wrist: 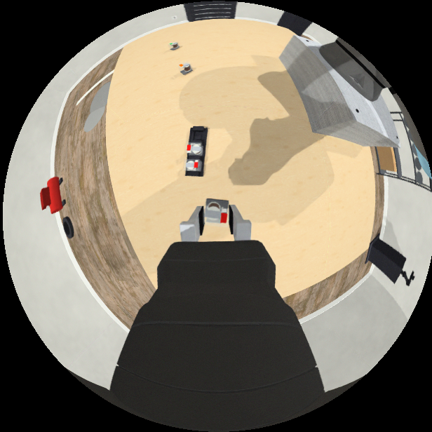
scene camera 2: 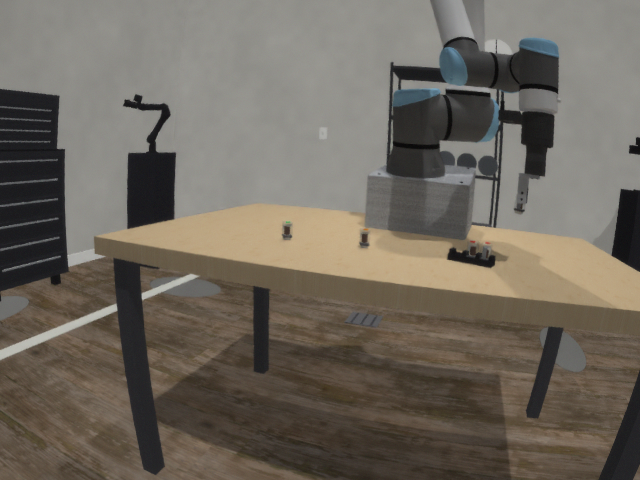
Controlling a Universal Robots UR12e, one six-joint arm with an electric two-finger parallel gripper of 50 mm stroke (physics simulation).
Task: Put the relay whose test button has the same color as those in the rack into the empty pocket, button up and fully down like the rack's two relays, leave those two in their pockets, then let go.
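Places are measured from the arm's base along level axes (x back, y right, z up), in metres.
Where they show: gripper, fingertip midpoint: (scene camera 2: 521,203); arm's base, origin of the base link: (scene camera 2: 415,171).
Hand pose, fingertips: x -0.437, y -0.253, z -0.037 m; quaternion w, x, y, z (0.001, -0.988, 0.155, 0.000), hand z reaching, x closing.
Note:
Things, the pixels of their top centre, and the offset from my fingertips. Level surfaces: height alone.
- relay with a red button, middle of its top: (scene camera 2: 521,193) dy +0.003, dx +0.001, dz +0.020 m
- black rack, middle of its top: (scene camera 2: 472,252) dy +0.106, dx -0.007, dz -0.119 m
- orange-button relay, middle of its top: (scene camera 2: 365,228) dy +0.355, dx +0.040, dz -0.099 m
- green-button relay, middle of its top: (scene camera 2: 287,221) dy +0.542, dx +0.044, dz -0.099 m
- table, its level: dz -0.142 m
My gripper (scene camera 2: 522,202) (wrist: 216,214) is shut on a relay with a red button (scene camera 2: 519,210) (wrist: 215,212). It holds the relay in the air, well above the table; in the wrist view the button is at its lower right. In the scene view the fingers hide most of it. The black rack (scene camera 2: 460,256) (wrist: 198,128) is on the table, beyond the gripper in the wrist view. Two red-button relays (scene camera 2: 472,249) (scene camera 2: 485,251) (wrist: 196,149) (wrist: 191,165) stand upright in neighbouring pockets. The empty pocket (wrist: 198,136) is at the rack's far end in the wrist view.
An orange-button relay (scene camera 2: 364,238) (wrist: 187,68) and a green-button relay (scene camera 2: 286,230) (wrist: 175,46) stand on the table (scene camera 2: 320,253) (wrist: 150,100), apart from the rack. The arm's grey base block (scene camera 2: 418,204) (wrist: 320,95) stands at the table's back.

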